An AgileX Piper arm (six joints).
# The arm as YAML. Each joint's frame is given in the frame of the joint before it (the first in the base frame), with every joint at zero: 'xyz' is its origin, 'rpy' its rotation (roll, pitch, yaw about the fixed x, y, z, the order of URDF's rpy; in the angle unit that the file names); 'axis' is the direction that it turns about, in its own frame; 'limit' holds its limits. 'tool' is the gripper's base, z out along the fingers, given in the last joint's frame.
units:
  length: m
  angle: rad
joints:
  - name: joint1
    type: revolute
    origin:
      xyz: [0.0, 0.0, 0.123]
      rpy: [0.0, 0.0, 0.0]
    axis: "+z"
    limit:
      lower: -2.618
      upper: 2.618
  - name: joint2
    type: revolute
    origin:
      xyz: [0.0, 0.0, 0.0]
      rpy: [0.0, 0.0, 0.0]
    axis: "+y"
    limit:
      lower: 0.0
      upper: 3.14
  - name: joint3
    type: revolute
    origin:
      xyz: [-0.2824, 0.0, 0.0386]
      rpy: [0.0, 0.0, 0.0]
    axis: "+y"
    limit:
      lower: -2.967
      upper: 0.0
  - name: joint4
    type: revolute
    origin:
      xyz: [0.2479, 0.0, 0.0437]
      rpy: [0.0, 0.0, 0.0]
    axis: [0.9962, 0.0, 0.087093]
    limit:
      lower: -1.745
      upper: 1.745
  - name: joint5
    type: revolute
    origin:
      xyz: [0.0, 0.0, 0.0]
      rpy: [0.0, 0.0, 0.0]
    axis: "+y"
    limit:
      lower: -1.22
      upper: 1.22
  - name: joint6
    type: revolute
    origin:
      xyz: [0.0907, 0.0, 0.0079]
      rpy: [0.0, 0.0, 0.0]
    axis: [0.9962, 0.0, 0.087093]
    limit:
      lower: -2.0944
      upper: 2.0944
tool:
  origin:
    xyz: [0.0, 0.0, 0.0]
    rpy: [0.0, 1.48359, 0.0]
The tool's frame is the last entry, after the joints.
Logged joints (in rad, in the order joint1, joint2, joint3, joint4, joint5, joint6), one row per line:
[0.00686, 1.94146, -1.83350, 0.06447, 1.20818, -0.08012]
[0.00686, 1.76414, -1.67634, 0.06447, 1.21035, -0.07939]
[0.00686, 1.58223, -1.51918, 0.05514, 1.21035, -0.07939]
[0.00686, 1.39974, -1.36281, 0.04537, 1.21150, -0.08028]
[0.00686, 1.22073, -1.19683, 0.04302, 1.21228, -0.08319]
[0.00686, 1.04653, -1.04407, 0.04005, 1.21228, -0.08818]
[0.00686, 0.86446, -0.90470, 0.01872, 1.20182, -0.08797]
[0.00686, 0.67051, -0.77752, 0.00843, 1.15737, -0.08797]
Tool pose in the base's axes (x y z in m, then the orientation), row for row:
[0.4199, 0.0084, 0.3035, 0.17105, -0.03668, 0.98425, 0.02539]
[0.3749, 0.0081, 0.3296, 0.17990, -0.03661, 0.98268, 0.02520]
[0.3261, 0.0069, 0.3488, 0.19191, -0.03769, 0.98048, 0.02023]
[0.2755, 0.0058, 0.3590, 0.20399, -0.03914, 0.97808, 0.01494]
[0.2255, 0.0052, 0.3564, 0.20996, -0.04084, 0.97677, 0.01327]
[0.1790, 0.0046, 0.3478, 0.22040, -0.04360, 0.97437, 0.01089]
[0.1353, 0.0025, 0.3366, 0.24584, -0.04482, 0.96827, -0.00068]
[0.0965, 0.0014, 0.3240, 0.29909, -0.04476, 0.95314, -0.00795]
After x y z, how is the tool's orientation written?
As a quaternion, w x y z.
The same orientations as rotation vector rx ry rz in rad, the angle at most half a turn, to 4 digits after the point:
[-0.1042, 2.7949, 0.0721]
[-0.1035, 2.7770, 0.0712]
[-0.1058, 2.7528, 0.0568]
[-0.1092, 2.7282, 0.0417]
[-0.1136, 2.7159, 0.0369]
[-0.1206, 2.6943, 0.0301]
[-0.1223, 2.6420, -0.0019]
[-0.1189, 2.5312, -0.0211]

